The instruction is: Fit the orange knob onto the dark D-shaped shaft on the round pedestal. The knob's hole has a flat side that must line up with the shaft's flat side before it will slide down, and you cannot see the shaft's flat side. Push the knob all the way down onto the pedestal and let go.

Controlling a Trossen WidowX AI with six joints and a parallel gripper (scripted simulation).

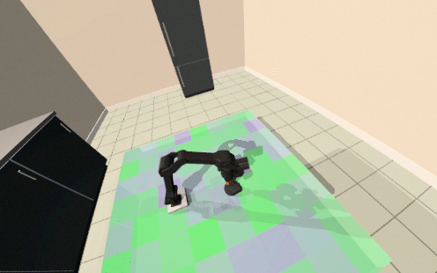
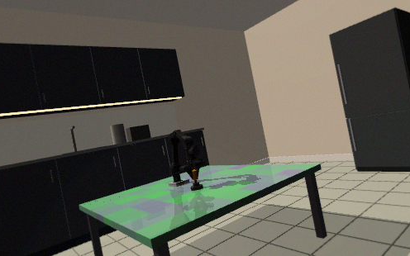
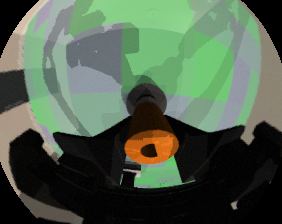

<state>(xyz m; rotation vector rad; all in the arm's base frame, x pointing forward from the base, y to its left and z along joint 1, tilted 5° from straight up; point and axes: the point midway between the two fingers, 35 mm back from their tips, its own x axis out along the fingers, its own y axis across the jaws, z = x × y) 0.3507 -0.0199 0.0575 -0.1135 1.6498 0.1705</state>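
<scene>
The orange knob is 20 mm above my gripper tip. Also, from my gripper tip: dark round pedestal: 40 mm below.
</scene>
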